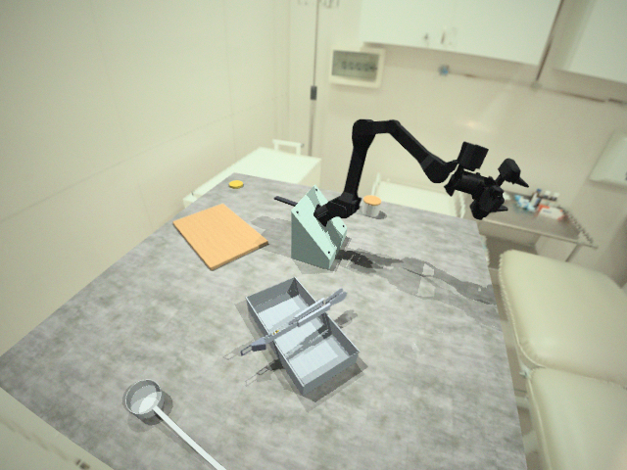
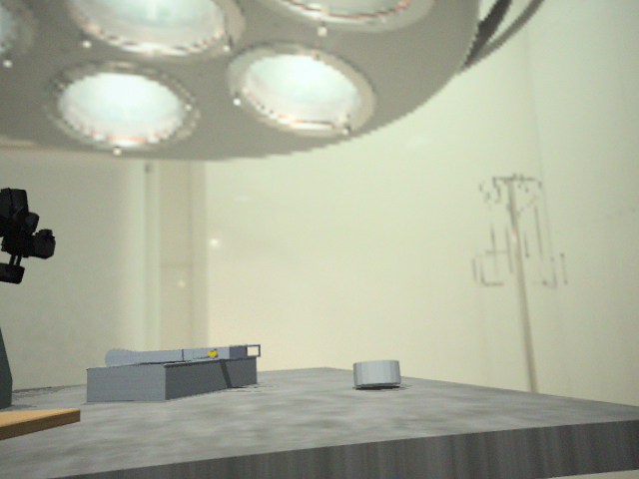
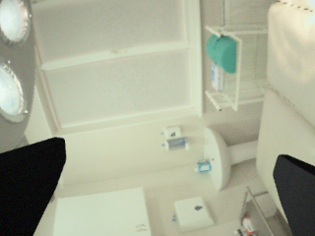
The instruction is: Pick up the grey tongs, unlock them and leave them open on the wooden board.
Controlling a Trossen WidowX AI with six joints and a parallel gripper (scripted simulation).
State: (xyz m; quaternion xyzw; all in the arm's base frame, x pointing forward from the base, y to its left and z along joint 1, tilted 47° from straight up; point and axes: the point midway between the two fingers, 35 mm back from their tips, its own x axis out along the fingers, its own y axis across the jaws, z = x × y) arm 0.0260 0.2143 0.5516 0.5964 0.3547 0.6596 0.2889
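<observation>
Now: gripper tip 36 cm short of the grey roasting tin, 55 cm to the left of it and 32 cm above it. Round my gripper tip: wooden board (98 cm to the right, 34 cm below).
</observation>
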